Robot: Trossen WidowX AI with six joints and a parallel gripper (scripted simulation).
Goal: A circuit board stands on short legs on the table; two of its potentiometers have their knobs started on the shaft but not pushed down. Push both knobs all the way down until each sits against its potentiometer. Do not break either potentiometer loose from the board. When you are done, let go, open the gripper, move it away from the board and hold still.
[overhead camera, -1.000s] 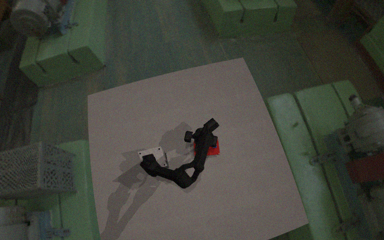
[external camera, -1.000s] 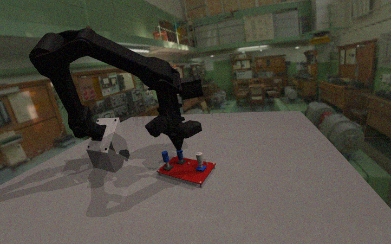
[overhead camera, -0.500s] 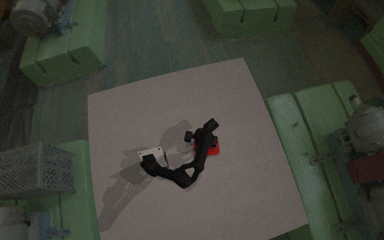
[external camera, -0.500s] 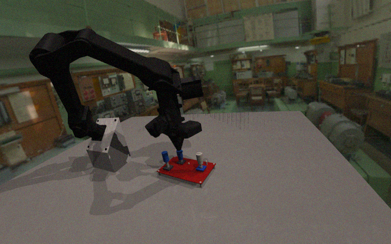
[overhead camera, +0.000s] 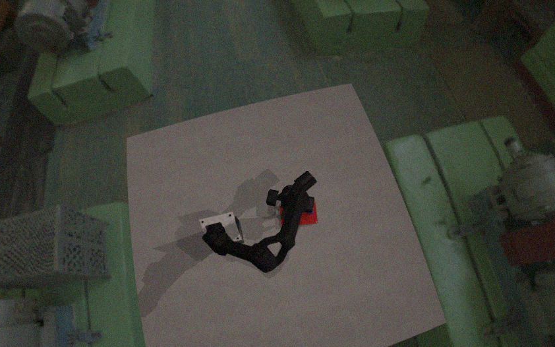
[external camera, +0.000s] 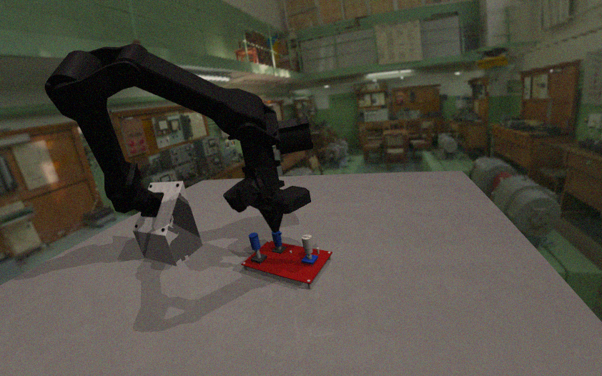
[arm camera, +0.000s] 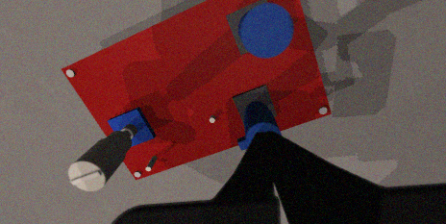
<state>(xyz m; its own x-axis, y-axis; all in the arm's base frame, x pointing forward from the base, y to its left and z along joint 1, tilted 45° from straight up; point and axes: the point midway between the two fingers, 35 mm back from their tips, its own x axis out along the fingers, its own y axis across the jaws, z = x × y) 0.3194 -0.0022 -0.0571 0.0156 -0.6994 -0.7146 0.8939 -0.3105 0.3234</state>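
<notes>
My gripper tip is now 10 mm above the blue knob.
</notes>
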